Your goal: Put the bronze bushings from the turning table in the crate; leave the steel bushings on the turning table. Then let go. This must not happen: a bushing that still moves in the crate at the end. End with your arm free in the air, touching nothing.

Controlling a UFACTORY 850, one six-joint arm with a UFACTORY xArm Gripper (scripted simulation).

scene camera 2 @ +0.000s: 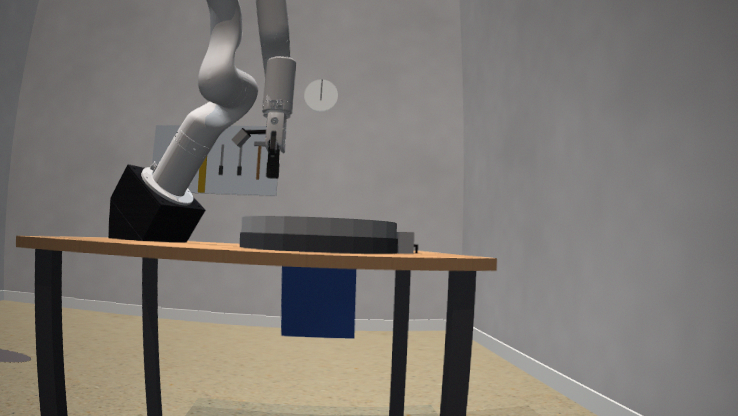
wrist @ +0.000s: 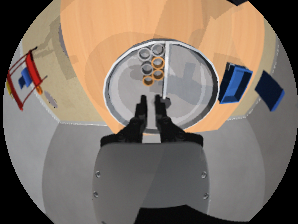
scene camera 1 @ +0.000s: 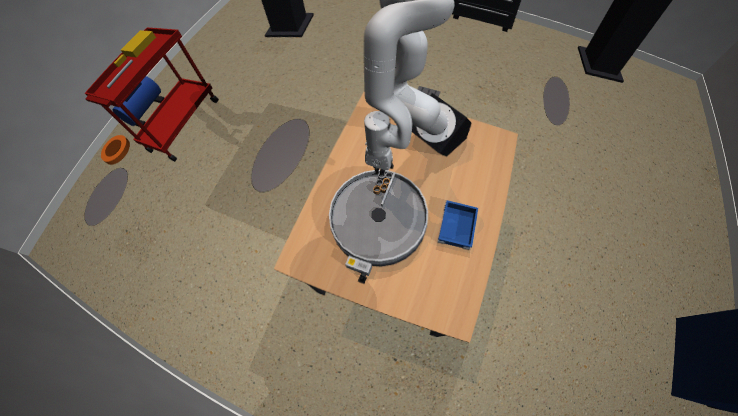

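My gripper is there in the pictures, and the wrist view shows me my gripper too. Besides my gripper, the pictures show me a grey turning table, and with the table a blue crate.
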